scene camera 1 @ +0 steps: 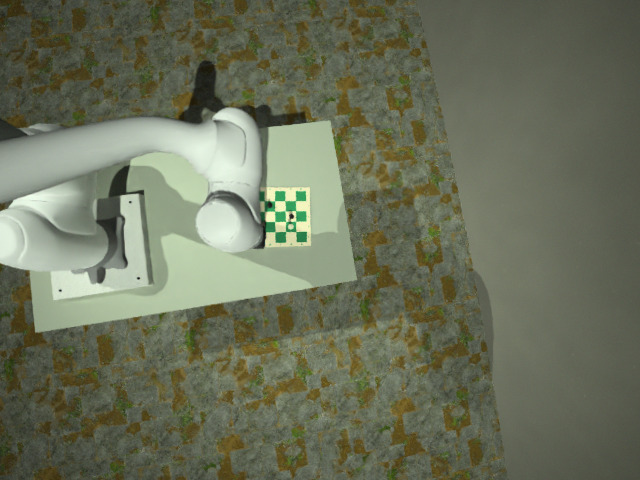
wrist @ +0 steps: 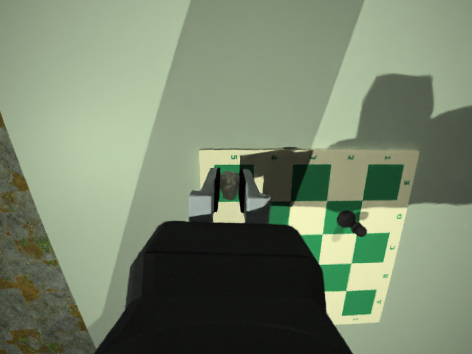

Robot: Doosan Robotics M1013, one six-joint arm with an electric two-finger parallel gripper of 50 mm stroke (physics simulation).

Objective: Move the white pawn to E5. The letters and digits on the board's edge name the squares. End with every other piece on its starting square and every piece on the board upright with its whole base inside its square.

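Where they show: gripper, between the fingertips: [wrist: 229, 181]; arm's base, origin of its link: [scene camera 1: 99, 245].
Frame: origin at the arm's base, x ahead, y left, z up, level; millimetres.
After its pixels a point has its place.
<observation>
The white pawn [wrist: 229, 181] @[y -34, x 526, z 22 mm] looks grey in shadow, between the fingers of my gripper [wrist: 229, 181] @[y -34, x 529, z 12 mm], which is shut on it. In the wrist view it appears over the green E5 square of the board [wrist: 411, 162] @[y 150, x 536, z -23 mm] [scene camera 1: 308, 206] @[y 66, x 730, z -23 mm]. Its base is hard to make out, and I cannot tell whether it touches the board. In the scene view the arm hides the gripper, the pawn and the E5 corner.
A black piece [wrist: 346, 219] @[y 79, x 587, z -15 mm] [scene camera 1: 269, 204] @[y 80, x 592, z 7 mm] stands on D2. Another black piece [scene camera 1: 291, 216] @[y 30, x 665, z 6 mm] stands on B3, with a white piece [scene camera 1: 290, 226] @[y -6, x 658, z 14 mm] beside it on B4. My gripper body hides those two in the wrist view. The board lies on a pale green table [scene camera 1: 330, 263] @[y -153, x 788, z -29 mm].
</observation>
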